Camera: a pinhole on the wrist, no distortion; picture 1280 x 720 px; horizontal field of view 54.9 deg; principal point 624.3 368.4 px. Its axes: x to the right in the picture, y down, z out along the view. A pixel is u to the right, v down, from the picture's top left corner.
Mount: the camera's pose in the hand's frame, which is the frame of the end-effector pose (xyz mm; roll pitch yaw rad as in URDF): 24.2 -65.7 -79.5 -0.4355 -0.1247 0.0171
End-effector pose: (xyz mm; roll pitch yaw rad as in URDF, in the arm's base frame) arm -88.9 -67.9 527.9 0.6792 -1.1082 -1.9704
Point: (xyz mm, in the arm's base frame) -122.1 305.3 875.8
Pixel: 1085.3 305.5
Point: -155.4 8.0 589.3
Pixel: 859.4 67.5
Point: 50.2 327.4 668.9
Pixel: 568.4 609.8
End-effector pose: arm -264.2 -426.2 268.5 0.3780 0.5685 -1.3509
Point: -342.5 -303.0 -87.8
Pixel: behind the camera
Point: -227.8 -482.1 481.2
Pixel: 436.2 502.1
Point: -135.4 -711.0 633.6
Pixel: 849.4 511.0
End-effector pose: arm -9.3 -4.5 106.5 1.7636 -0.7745 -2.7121
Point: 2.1 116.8 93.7
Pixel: 330.0 543.3
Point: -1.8 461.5 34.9
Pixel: 282.6 380.3
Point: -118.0 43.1 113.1
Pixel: 1057.8 57.7
